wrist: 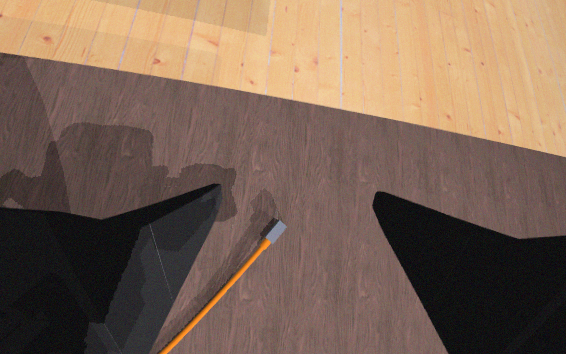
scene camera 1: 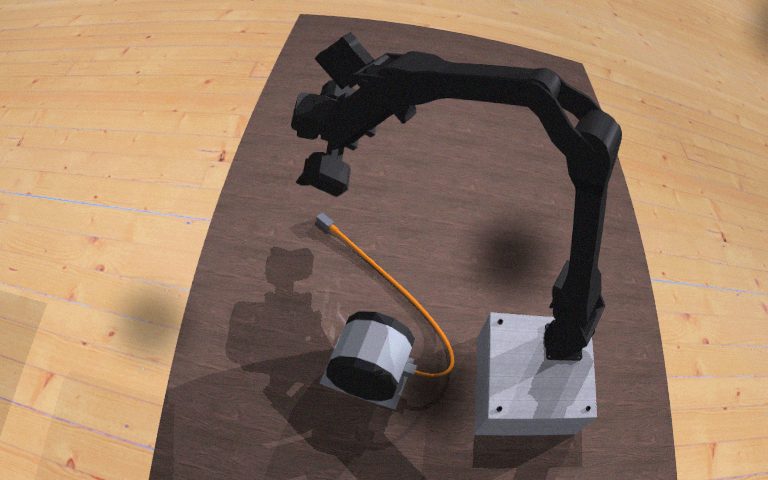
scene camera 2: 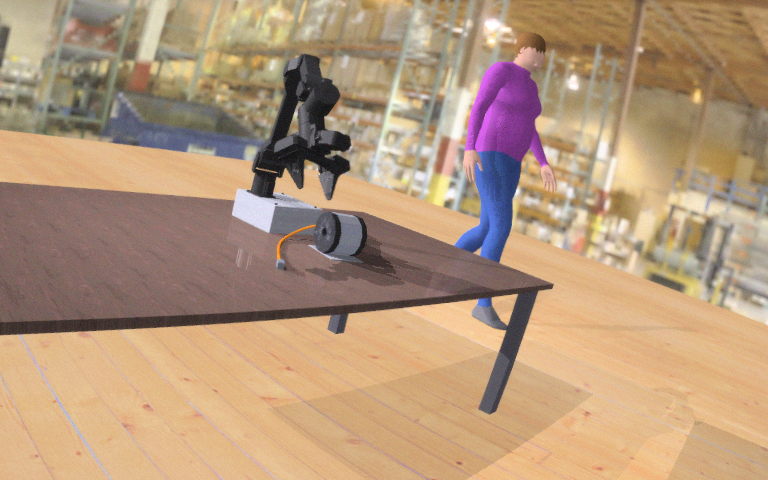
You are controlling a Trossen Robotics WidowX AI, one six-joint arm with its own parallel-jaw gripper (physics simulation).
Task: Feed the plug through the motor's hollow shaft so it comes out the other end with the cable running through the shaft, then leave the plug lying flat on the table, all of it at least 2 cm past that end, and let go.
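Where they show: gripper, fingertip midpoint: (wrist: 298, 195) (scene camera 1: 303, 158) (scene camera 2: 315, 194); arm's base, link origin: (scene camera 1: 563, 342) (scene camera 2: 260, 194).
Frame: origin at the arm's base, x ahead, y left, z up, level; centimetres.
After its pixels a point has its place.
Note:
The motor (scene camera 1: 370, 346) @(x 30.0, y 4.7, z 2.4 cm) (scene camera 2: 351, 234) @(x 34.4, y 2.7, z -1.2 cm), a light grey cylinder with black ends, lies on its side on a base plate; in scene camera 2 a small shaft hole shows in its near end. The orange cable (scene camera 1: 408, 294) @(x 24.4, y -10.9, z -7.2 cm) (scene camera 2: 287, 234) @(x 18.1, y -3.0, z -6.6 cm) (wrist: 217, 299) @(x 30.7, y -16.6, z -7.2 cm) leaves a block on the motor's side and curves around outside the motor. The small grey plug (scene camera 1: 323, 222) @(x 39.8, y -22.8, z -6.5 cm) (scene camera 2: 280, 264) @(x 40.7, y -24.4, z -6.7 cm) (wrist: 276, 231) @(x 39.6, y -23.4, z -6.4 cm) is at its free end, away from the motor; whether it touches the table is unclear. My gripper (scene camera 2: 314, 193) @(x 43.5, y -21.9, z 9.1 cm) (wrist: 298, 195) @(x 43.5, y -21.9, z 9.1 cm) is open and empty, above and apart from the plug.
The dark wooden table (scene camera 1: 453, 169) @(x 16.9, y -41.8, z -7.7 cm) (scene camera 2: 141, 254) @(x 32.5, y -54.4, z -7.7 cm) (wrist: 325, 150) @(x 52.7, y -30.8, z -7.8 cm) carries my arm's grey base block (scene camera 1: 526, 367) @(x 6.7, y 4.7, z -0.1 cm) (scene camera 2: 272, 213) @(x 12.2, y -4.7, z -2.4 cm), to the motor's right in scene camera 1. The table's edge crosses the upper wrist view. A person (scene camera 2: 506, 113) stands beyond the table.

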